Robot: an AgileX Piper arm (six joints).
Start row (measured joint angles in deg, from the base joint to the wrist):
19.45 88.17 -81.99 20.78 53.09 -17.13
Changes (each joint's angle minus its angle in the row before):
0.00 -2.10 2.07 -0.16 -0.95 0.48
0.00 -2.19 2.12 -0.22 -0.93 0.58
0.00 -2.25 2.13 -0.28 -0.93 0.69
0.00 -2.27 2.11 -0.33 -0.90 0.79
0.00 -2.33 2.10 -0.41 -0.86 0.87
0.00 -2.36 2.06 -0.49 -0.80 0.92
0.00 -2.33 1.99 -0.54 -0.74 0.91
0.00 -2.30 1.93 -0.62 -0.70 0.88
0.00 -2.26 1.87 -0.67 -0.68 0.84
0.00 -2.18 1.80 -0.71 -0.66 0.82
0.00 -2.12 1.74 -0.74 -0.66 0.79
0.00 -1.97 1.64 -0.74 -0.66 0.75
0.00 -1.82 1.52 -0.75 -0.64 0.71
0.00 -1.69 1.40 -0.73 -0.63 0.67
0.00 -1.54 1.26 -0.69 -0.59 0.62
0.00 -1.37 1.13 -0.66 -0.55 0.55
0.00 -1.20 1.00 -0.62 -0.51 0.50
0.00 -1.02 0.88 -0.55 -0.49 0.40
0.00 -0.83 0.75 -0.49 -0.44 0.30
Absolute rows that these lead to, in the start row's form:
19.45 86.07 -79.92 20.62 52.14 -16.65
19.45 83.88 -77.80 20.40 51.21 -16.07
19.45 81.63 -75.67 20.12 50.28 -15.38
19.45 79.36 -73.56 19.79 49.38 -14.59
19.45 77.03 -71.46 19.38 48.52 -13.72
19.45 74.67 -69.40 18.89 47.72 -12.80
19.45 72.34 -67.41 18.35 46.98 -11.89
19.45 70.04 -65.48 17.73 46.28 -11.01
19.45 67.78 -63.61 17.06 45.60 -10.17
19.45 65.60 -61.81 16.35 44.94 -9.35
19.45 63.48 -60.07 15.61 44.28 -8.56
19.45 61.51 -58.43 14.87 43.62 -7.81
19.45 59.69 -56.91 14.12 42.98 -7.10
19.45 58.00 -55.51 13.39 42.35 -6.43
19.45 56.46 -54.25 12.70 41.76 -5.81
19.45 55.09 -53.12 12.04 41.21 -5.26
19.45 53.89 -52.12 11.42 40.70 -4.76
19.45 52.87 -51.24 10.87 40.21 -4.36
19.45 52.04 -50.49 10.38 39.77 -4.06

